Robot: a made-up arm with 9 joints.
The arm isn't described. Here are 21 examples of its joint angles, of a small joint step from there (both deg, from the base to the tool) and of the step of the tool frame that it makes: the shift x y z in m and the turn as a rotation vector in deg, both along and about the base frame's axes.
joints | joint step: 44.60 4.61 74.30 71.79 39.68 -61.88 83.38 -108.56 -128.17 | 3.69 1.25 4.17 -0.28 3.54 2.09 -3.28 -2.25 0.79
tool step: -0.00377 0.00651 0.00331 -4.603 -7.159 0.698
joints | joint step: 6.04 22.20 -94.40 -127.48 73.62 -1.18 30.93 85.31 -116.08 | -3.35 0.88 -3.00 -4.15 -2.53 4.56 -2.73 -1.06 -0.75
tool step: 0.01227 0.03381 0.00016 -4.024 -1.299 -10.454
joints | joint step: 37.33 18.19 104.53 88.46 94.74 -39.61 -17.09 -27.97 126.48 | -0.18 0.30 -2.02 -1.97 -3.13 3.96 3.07 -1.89 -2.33
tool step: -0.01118 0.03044 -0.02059 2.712 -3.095 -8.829
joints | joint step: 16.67 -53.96 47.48 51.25 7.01 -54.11 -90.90 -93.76 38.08 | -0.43 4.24 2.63 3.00 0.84 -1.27 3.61 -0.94 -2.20
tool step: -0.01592 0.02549 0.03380 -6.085 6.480 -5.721
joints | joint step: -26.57 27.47 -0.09 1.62 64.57 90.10 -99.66 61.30 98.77 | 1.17 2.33 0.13 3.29 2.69 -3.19 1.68 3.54 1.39
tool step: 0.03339 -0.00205 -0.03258 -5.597 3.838 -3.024
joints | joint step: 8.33 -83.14 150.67 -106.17 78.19 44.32 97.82 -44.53 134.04 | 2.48 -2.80 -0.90 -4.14 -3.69 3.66 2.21 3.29 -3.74
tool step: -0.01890 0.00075 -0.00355 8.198 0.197 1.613
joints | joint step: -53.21 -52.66 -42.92 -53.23 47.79 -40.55 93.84 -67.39 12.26 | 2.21 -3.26 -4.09 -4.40 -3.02 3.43 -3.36 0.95 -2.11
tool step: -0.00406 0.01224 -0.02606 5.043 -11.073 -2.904
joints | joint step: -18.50 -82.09 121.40 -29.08 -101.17 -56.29 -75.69 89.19 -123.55 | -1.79 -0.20 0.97 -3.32 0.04 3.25 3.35 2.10 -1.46
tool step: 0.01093 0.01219 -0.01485 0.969 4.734 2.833
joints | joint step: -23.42 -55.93 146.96 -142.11 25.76 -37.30 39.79 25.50 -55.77 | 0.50 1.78 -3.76 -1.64 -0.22 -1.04 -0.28 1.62 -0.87
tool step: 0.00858 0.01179 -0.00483 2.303 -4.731 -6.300
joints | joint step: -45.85 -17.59 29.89 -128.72 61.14 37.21 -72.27 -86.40 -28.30 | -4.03 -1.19 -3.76 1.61 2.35 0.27 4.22 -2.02 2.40
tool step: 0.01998 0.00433 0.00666 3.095 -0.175 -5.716
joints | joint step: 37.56 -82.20 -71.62 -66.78 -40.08 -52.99 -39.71 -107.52 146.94 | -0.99 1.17 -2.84 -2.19 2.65 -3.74 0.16 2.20 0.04
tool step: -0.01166 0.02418 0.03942 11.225 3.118 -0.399
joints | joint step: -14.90 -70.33 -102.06 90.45 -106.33 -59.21 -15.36 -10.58 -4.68 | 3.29 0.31 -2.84 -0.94 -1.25 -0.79 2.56 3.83 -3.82
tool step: 0.01673 0.02756 -0.03986 7.452 -10.520 -3.149
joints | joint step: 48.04 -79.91 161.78 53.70 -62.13 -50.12 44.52 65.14 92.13 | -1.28 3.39 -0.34 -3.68 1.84 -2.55 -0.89 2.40 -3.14
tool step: 0.01365 -0.00389 0.02792 12.960 6.409 1.199
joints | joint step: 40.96 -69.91 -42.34 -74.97 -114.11 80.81 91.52 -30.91 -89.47 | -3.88 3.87 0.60 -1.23 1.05 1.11 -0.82 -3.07 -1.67
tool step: -0.03707 0.01197 -0.00586 1.813 2.276 -3.010
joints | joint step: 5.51 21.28 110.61 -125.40 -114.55 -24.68 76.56 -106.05 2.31 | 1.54 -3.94 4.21 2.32 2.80 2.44 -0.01 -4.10 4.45
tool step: 0.00338 0.00992 -0.00659 -8.443 3.453 0.394
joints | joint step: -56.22 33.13 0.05 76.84 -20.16 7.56 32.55 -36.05 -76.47 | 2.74 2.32 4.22 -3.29 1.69 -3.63 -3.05 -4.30 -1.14
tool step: 0.00221 0.00739 -0.00070 -0.209 2.331 1.556
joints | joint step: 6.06 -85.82 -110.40 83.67 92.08 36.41 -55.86 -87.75 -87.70 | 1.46 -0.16 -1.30 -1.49 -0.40 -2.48 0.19 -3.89 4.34
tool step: 0.00015 0.00017 -0.00610 5.176 -0.043 -6.502
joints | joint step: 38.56 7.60 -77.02 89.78 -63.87 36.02 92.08 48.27 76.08 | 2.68 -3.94 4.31 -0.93 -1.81 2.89 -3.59 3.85 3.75
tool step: -0.03444 -0.02729 -0.01340 -1.669 3.731 5.014
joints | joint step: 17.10 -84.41 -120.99 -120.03 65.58 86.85 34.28 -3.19 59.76 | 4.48 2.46 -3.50 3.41 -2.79 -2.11 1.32 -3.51 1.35
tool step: 0.02199 0.01750 -0.01275 1.806 0.487 -2.833
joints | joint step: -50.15 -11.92 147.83 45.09 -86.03 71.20 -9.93 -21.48 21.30 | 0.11 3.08 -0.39 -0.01 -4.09 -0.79 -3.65 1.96 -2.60
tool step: -0.00392 -0.01088 -0.00087 -10.053 2.849 -4.620
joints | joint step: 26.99 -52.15 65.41 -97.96 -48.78 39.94 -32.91 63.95 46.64 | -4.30 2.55 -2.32 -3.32 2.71 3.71 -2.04 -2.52 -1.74
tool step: -0.02352 0.01558 -0.00216 5.191 6.673 -5.549
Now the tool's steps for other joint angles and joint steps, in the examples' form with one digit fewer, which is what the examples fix.
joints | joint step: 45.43 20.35 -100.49 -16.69 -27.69 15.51 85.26 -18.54 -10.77 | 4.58 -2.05 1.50 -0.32 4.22 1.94 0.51 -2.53 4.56
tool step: -0.0070 0.0105 0.0159 -4.95 -2.28 5.36
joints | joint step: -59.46 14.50 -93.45 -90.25 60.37 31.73 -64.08 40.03 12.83 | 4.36 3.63 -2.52 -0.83 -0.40 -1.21 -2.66 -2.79 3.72
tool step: 0.0095 0.0027 -0.0450 -4.61 -12.03 -0.13
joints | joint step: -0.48 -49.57 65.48 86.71 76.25 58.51 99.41 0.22 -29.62 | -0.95 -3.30 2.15 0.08 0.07 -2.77 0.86 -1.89 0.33
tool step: 0.0259 -0.0035 0.0175 -4.90 3.86 4.72
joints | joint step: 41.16 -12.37 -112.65 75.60 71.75 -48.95 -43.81 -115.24 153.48 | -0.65 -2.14 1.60 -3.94 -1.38 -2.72 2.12 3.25 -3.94
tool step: -0.0118 0.0047 -0.0224 -2.70 6.90 5.78
